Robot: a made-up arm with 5 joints.
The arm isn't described. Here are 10 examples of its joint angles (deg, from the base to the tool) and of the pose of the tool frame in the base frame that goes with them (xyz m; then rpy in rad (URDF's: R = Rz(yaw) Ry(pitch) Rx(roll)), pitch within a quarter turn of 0, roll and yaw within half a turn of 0).
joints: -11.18 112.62 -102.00 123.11 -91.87
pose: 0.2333 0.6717 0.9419 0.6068 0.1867 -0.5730
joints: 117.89 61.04 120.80 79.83 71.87
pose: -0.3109 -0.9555 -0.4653 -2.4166 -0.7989 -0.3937
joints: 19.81 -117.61 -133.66 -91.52 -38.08
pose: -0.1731 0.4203 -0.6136 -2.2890 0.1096 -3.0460
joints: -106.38 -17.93 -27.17 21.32 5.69
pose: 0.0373 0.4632 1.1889 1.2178 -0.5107 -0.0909
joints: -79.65 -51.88 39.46 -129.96 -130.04
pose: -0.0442 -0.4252 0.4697 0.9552 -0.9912 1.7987
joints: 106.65 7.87 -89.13 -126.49 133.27
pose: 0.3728 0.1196 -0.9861 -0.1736 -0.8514 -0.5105
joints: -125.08 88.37 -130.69 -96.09 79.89
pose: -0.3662 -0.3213 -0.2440 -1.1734 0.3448 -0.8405
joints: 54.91 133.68 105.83 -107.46 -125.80
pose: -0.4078 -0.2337 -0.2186 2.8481 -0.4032 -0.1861
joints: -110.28 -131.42 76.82 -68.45 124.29
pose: 0.3690 -0.2324 0.9568 2.1319 -0.1490 2.6605
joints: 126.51 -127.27 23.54 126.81 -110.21
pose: 0.1640 0.4880 -0.2050 -2.7109 0.7559 -2.5824
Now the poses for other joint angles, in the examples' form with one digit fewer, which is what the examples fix.
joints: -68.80 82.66 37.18 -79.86 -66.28
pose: 0.229 -0.123 0.066 -2.110 -0.377 -0.375
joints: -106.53 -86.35 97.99 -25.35 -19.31
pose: 0.536 -0.229 0.437 0.469 0.656 -1.559
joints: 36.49 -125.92 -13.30 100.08 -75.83
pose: 0.261 -0.077 0.538 1.669 -0.102 1.093
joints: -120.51 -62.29 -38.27 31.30 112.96
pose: 0.139 0.746 0.887 2.785 -0.557 -2.360
